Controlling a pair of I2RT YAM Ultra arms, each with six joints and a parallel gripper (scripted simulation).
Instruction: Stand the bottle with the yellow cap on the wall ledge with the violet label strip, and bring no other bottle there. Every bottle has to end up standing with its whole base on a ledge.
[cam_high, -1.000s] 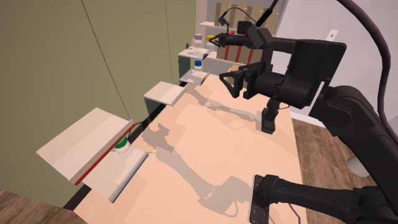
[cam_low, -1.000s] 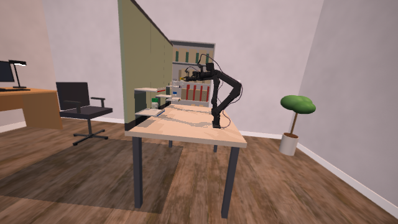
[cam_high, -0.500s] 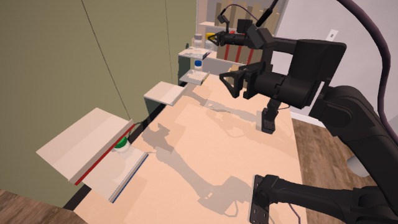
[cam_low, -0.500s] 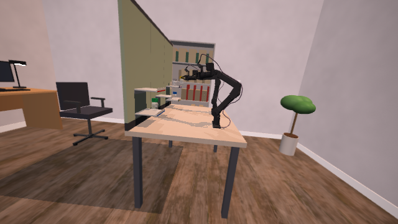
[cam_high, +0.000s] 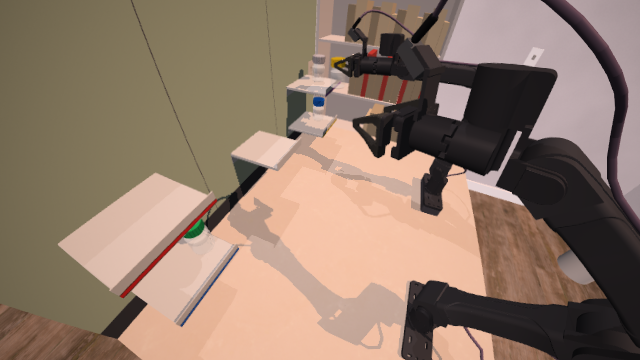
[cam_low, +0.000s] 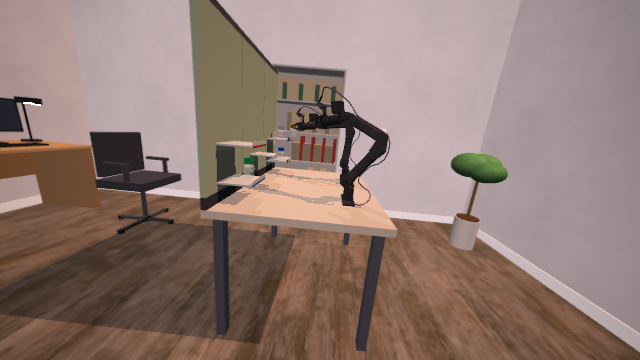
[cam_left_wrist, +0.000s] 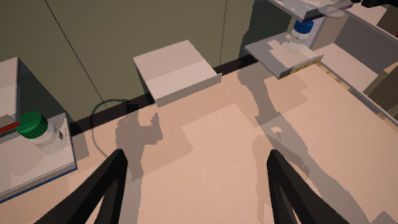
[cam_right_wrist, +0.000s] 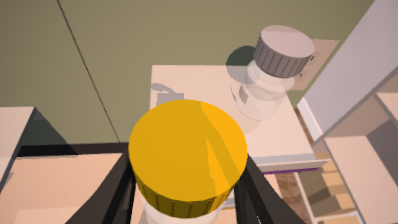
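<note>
The grey-capped bottle is 130 mm ahead of my right hand, 100 mm to the right of it and 60 mm below it. Round my right hand: olive wall 340 mm to the left, 210 mm ahead, 30 mm above; then blue-capped bottle 250 mm below, 120 mm ahead, 110 mm to the right; then green-capped bottle 670 mm to the left, 250 mm below, 90 mm ahead.
</note>
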